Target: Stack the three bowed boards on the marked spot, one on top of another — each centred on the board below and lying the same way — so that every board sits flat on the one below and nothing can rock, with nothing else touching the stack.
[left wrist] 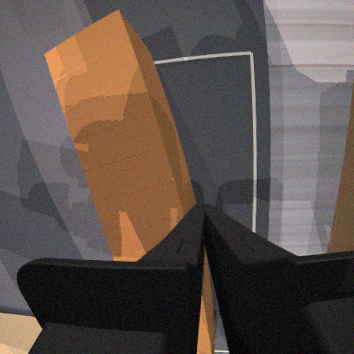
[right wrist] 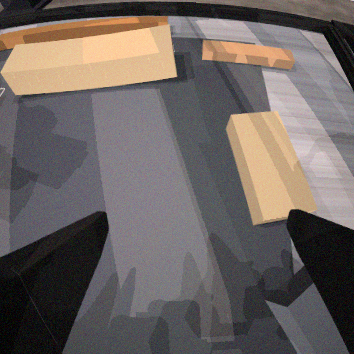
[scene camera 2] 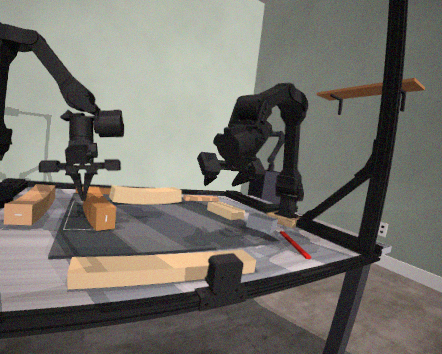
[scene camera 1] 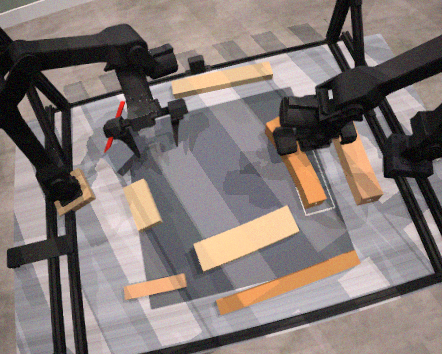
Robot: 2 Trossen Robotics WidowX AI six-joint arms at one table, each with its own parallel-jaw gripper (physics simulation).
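Frame: origin at the left arm's base, x ahead, y left, z up, level; millimetres.
Seen in the pictures: left gripper, fingertip midpoint: (left wrist: 202, 212) (scene camera 2: 83, 201) (scene camera 1: 303, 147); right gripper, fingertip midpoint: (right wrist: 198, 219) (scene camera 2: 219, 185) (scene camera 1: 158, 151); left arm's base, link origin: (scene camera 1: 412, 153); right arm's base, link origin: (scene camera 2: 286, 215) (scene camera 1: 68, 191).
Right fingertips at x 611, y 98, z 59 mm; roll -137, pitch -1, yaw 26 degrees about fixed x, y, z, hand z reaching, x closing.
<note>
Pixels of each thing's middle, then the offset from my right fingertips to it. "pt": a spot on its surface instead.
- white outline, surface spot: (left wrist: 254, 150) pt 123 mm right, 362 mm back, 110 mm down
- second orange board, body centre: (scene camera 1: 353, 157) (scene camera 2: 34, 201) 83 mm right, 473 mm back, 87 mm down
- pale bowed board, body centre: (right wrist: 87, 57) (scene camera 1: 247, 238) (scene camera 2: 146, 193) 159 mm left, 228 mm back, 81 mm down
- long orange board, surface spot: (scene camera 1: 290, 282) pt 242 mm left, 336 mm back, 92 mm down
- pale block, body centre: (right wrist: 266, 163) (scene camera 1: 142, 205) (scene camera 2: 225, 210) 110 mm left, 46 mm ahead, 96 mm down
- small orange piece, body centre: (right wrist: 247, 53) (scene camera 1: 155, 286) (scene camera 2: 201, 198) 299 mm left, 29 mm back, 102 mm down
- grey block, body centre: (right wrist: 321, 311) (scene camera 1: 120, 157) (scene camera 2: 262, 222) 12 mm right, 140 mm ahead, 94 mm down
- red stick, body centre: (scene camera 2: 293, 243) (scene camera 1: 114, 126) 115 mm right, 197 mm ahead, 113 mm down
An orange board (scene camera 1: 302, 172) (scene camera 2: 100, 212) (left wrist: 120, 175) lies on the table, angled across the white outline (left wrist: 254, 150) (scene camera 2: 80, 229), with its upper end outside it in scene camera 1. A second orange board (scene camera 1: 357, 165) (scene camera 2: 30, 205) lies to the right in scene camera 1. A pale bowed board (scene camera 1: 245, 237) (scene camera 2: 145, 195) (right wrist: 95, 60) lies lower centre. My left gripper (scene camera 2: 84, 199) (left wrist: 202, 212) is shut and empty, close to the angled board's side; in scene camera 1 its tips are hidden. My right gripper (scene camera 1: 157, 150) (scene camera 2: 222, 183) (right wrist: 198, 219) is open and empty, left of centre in scene camera 1.
A long pale board (scene camera 1: 222, 80) (scene camera 2: 140, 270) and a long orange board (scene camera 1: 290, 282) lie near opposite table edges. A pale block (scene camera 1: 142, 205) (right wrist: 270, 167), small orange piece (scene camera 1: 155, 286) (right wrist: 247, 52), grey block (scene camera 1: 120, 156) (scene camera 2: 261, 221) and red stick (scene camera 2: 295, 245) lie on the right gripper's side.
</note>
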